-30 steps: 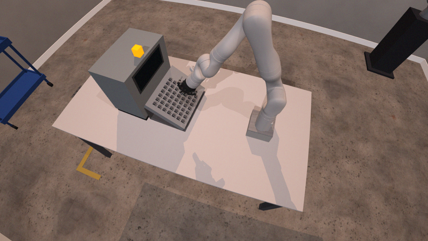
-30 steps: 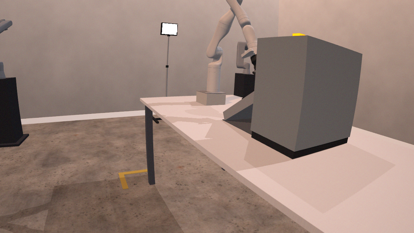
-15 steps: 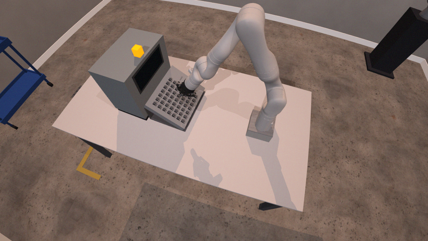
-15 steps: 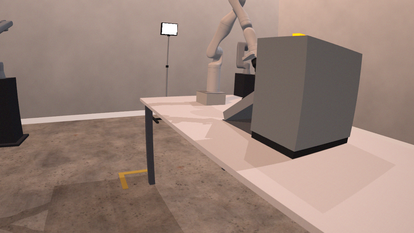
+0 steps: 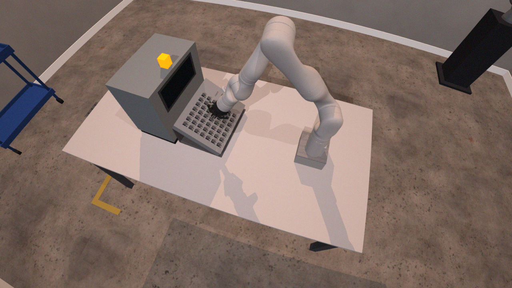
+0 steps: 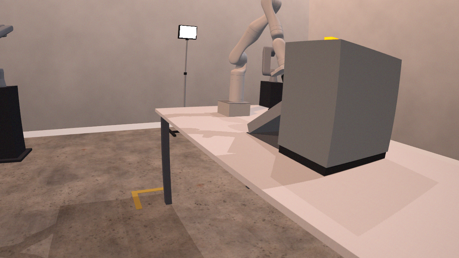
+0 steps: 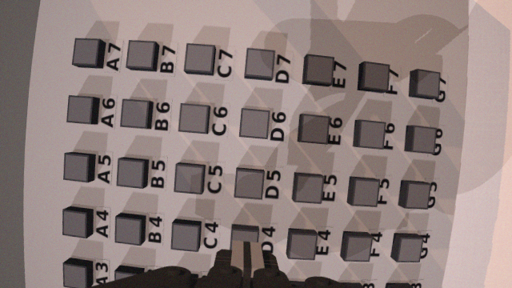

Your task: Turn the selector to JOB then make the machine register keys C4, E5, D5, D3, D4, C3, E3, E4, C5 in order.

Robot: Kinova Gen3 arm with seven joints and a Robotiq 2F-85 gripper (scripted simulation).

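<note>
The key D5 lies 30 mm ahead of my hand, 30 mm to the right of it and 40 mm below it. The rest, counted from my hand: key E5 (30 mm to the right, 60 mm below); then key (60 mm ahead, 30 mm below); then key D3 (30 mm ahead, 30 mm to the left, 40 mm below).
</note>
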